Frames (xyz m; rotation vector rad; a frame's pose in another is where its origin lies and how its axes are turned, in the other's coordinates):
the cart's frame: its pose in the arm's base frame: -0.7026 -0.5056 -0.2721 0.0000 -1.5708 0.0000
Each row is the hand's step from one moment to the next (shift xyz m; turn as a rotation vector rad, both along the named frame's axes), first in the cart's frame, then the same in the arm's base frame.
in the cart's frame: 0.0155 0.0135 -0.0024 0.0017 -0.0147 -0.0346
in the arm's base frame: 0.0024 0.0135 0.0155 0.0346 -0.0147 0.0017
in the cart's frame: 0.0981 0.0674 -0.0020 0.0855 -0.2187 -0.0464
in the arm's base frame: 0.0020 0.0674 0.0981 0.0464 -0.2187 0.0855
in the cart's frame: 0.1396 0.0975 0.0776 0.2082 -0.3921 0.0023
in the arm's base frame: -0.0776 0.0975 0.1396 -0.0023 -0.3921 0.2082
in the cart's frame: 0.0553 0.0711 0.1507 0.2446 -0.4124 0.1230
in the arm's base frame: -0.1507 0.0711 0.0553 -0.1230 -0.4124 0.2446
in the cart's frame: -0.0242 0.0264 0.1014 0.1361 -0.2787 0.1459
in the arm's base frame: -0.1014 0.0264 -0.0242 -0.1459 -0.2787 0.1361
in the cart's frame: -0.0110 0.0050 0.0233 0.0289 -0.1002 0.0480
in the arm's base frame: -0.0233 0.0050 -0.0110 -0.0480 -0.1002 0.0289
